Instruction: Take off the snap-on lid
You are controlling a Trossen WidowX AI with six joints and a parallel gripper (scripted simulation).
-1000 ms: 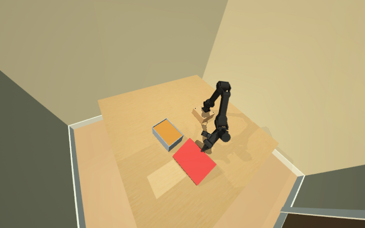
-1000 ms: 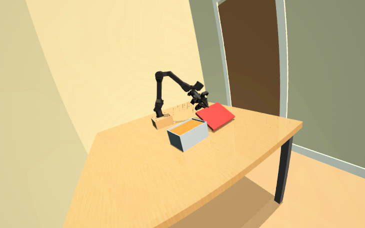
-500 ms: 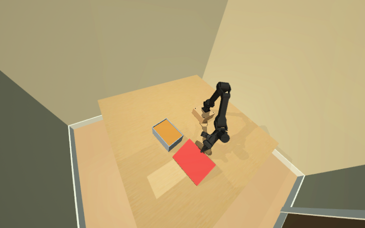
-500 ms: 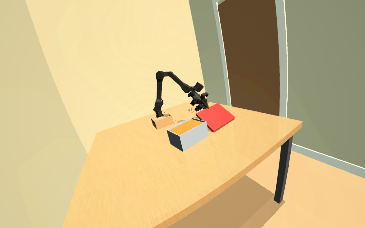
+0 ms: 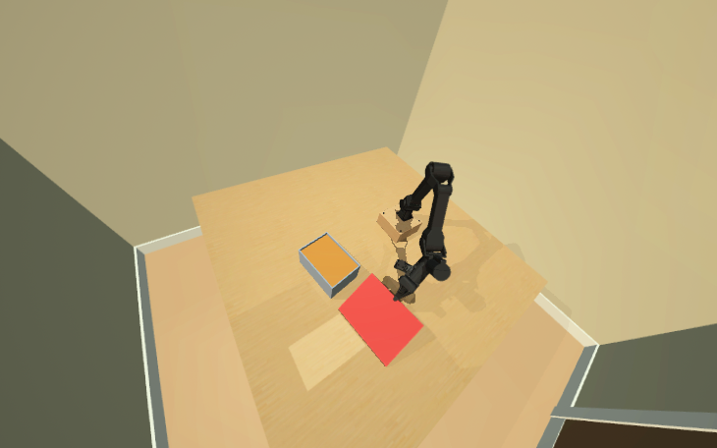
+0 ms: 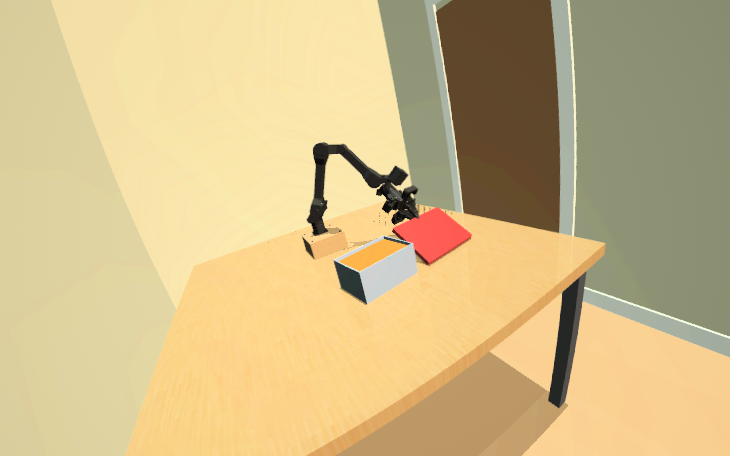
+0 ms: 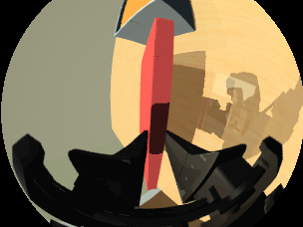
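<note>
Now: the red lid 7 cm ahead of my gripper tip, 4 cm below it and 1 cm to the left of it. Also, from my gripper tip: grey storage box: 26 cm to the right, 13 cm ahead, 5 cm below.
</note>
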